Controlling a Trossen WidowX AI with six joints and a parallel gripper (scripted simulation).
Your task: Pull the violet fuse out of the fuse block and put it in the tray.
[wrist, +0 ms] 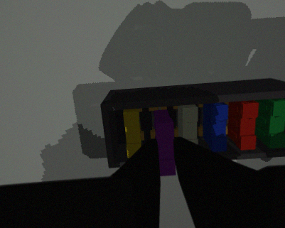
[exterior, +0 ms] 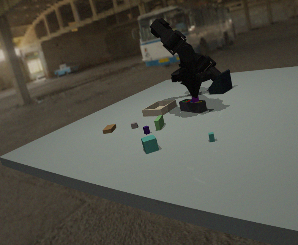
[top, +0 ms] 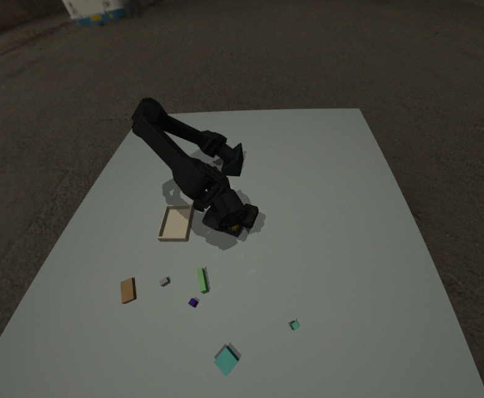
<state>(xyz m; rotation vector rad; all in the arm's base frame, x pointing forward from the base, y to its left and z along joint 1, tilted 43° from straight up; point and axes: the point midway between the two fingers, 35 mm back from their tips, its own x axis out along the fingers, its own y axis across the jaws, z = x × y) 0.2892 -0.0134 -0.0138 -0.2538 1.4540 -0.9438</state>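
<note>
Now: the yellow fuse 10 mm ahead of my gripper tip, 20 mm to the left of it and 30 mm below it. From my gripper tip the other things lie so: violet fuse 10 mm below; then red fuse 20 mm behind, 50 mm to the right, 30 mm below; then blue fuse 10 mm behind, 30 mm to the right, 30 mm below.
</note>
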